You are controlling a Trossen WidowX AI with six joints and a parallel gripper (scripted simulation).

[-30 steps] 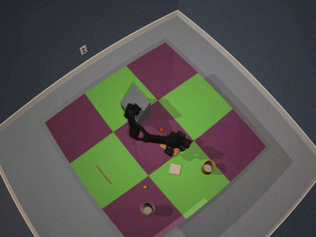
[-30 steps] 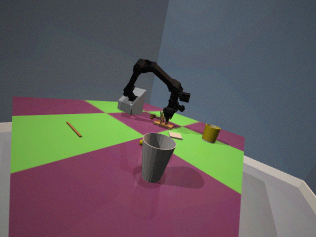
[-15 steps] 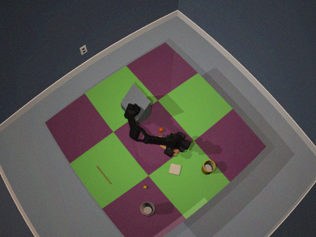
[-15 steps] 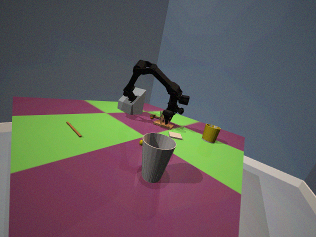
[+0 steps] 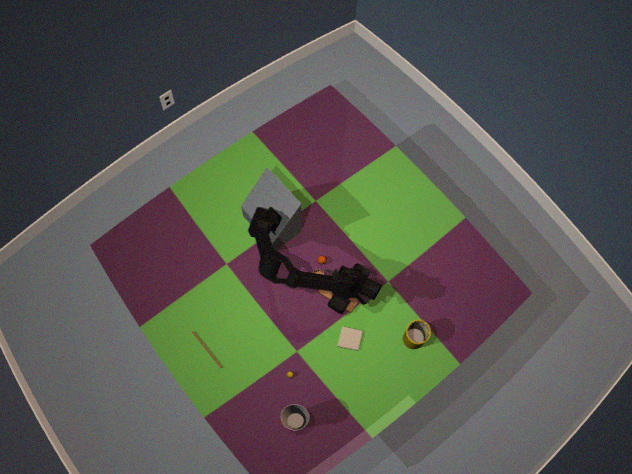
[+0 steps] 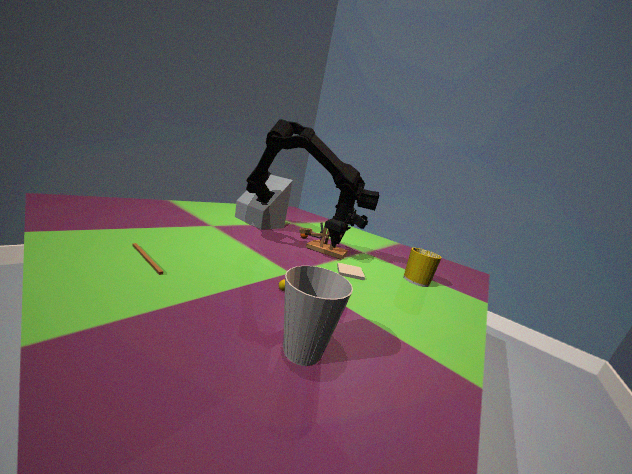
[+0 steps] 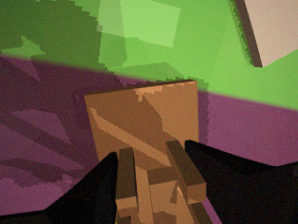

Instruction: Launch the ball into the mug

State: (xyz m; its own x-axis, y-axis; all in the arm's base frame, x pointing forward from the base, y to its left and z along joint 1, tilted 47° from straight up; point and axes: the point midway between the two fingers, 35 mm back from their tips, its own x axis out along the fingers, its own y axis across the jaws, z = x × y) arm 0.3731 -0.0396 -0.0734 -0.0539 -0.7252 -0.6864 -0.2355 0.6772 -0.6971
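Right now my gripper tip is 170 mm past the orange ball, 30 mm to the right of it and 20 mm above it. Round my gripper tip: flat beige tile (120 mm ahead, 100 mm to the right, 30 mm below); then wooden catapult (70 mm behind, 20 mm above, 10 mm to the right); then yellow mug (280 mm ahead, 70 mm to the left, 10 mm below).
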